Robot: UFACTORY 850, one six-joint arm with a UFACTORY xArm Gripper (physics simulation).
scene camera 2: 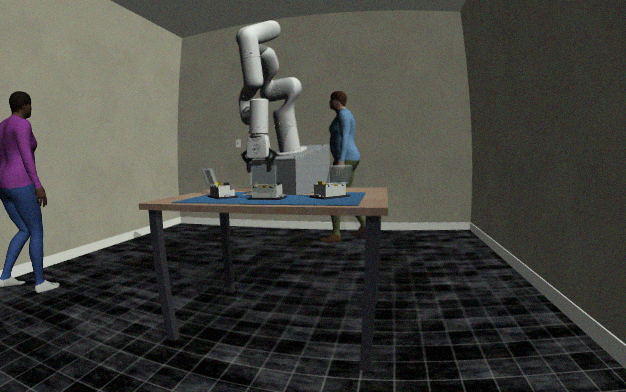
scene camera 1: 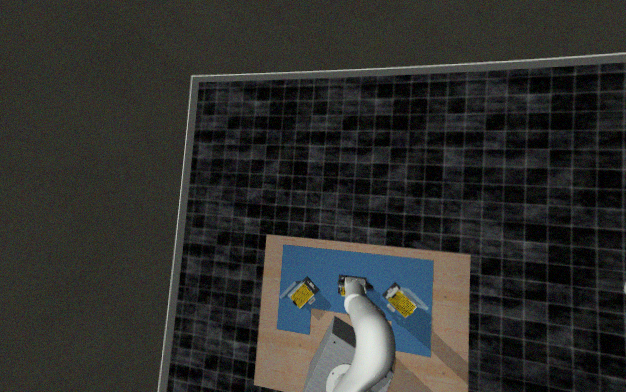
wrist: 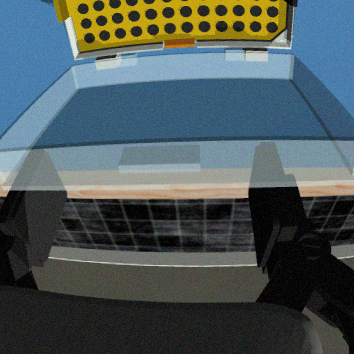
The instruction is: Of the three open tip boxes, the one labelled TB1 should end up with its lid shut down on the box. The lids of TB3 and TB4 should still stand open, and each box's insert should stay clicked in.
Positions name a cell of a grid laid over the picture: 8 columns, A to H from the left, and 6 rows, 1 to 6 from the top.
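A blue mat (scene camera 1: F6) is there for me to see, and the mat appears in the wrist view (wrist: A1) too. In scene camera 2 I find a tip box (scene camera 2: D3) and also a tip box (scene camera 2: E3).
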